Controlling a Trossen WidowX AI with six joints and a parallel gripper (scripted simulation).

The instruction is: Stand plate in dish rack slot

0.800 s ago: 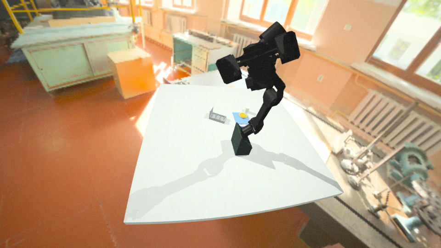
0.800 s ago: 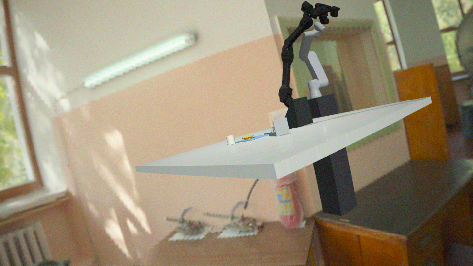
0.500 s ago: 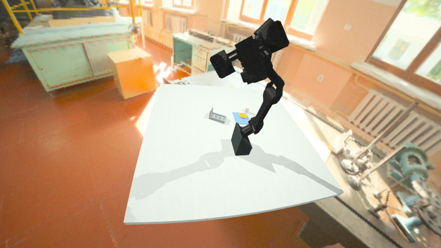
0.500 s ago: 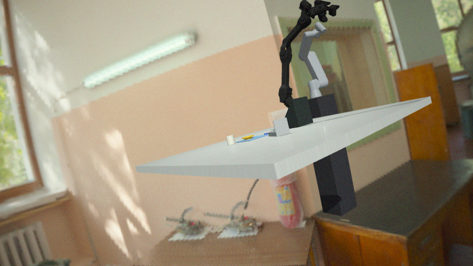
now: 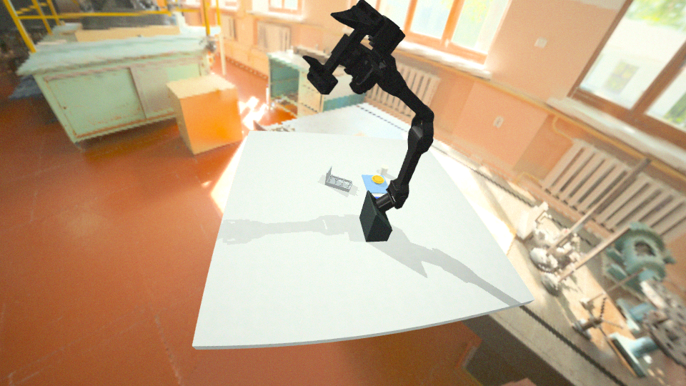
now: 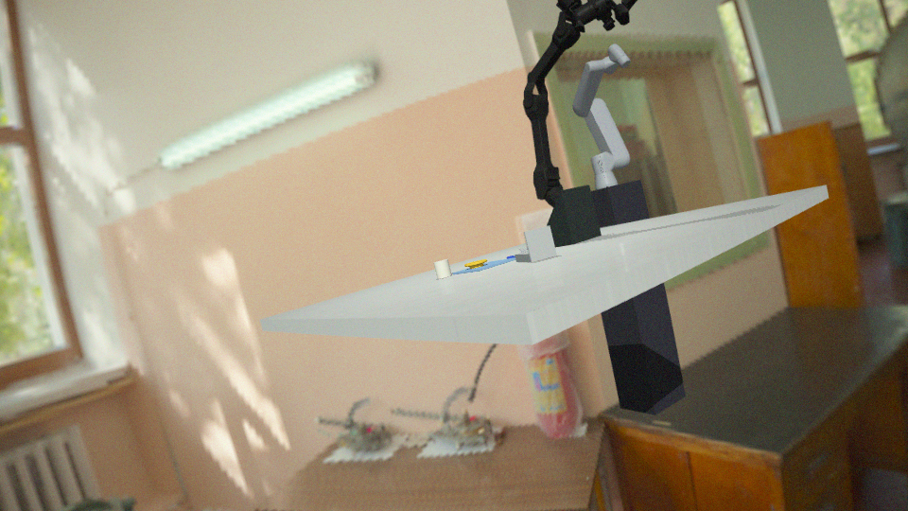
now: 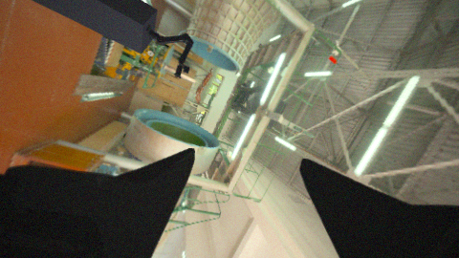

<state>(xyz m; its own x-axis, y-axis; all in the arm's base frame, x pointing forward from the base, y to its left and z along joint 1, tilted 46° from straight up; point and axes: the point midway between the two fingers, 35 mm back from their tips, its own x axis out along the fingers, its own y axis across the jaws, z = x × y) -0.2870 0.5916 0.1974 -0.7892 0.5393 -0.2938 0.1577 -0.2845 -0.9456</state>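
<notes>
The yellow plate lies 570 mm ahead of my gripper tip, 370 mm to the right of it and 710 mm below it. Also, from my gripper tip: blue utensil (430 mm ahead, 360 mm to the right, 730 mm below); then blue mat (550 mm ahead, 360 mm to the right, 730 mm below); then grey dish rack (510 mm ahead, 150 mm to the right, 710 mm below).
</notes>
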